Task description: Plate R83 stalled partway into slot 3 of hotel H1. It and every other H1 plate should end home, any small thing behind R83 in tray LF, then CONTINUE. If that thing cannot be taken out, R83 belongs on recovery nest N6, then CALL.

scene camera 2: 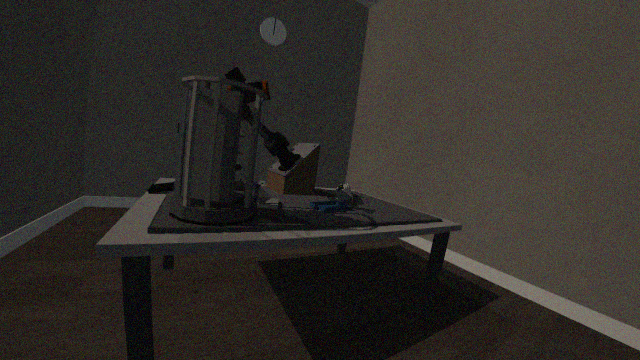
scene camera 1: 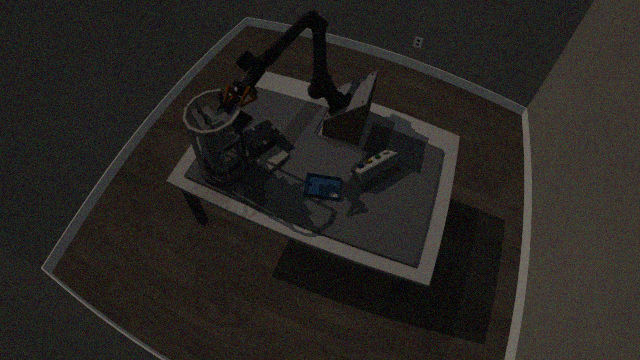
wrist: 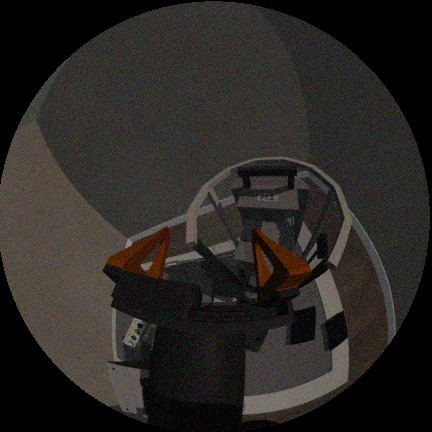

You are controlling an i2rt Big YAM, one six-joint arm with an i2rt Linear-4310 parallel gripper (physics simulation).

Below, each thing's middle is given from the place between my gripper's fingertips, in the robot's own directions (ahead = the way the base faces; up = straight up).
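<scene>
Relative to the round plate rack [wrist: 295, 204], my gripper is now 8 cm to the left, 2 cm short of it and 19 cm above it.
</scene>
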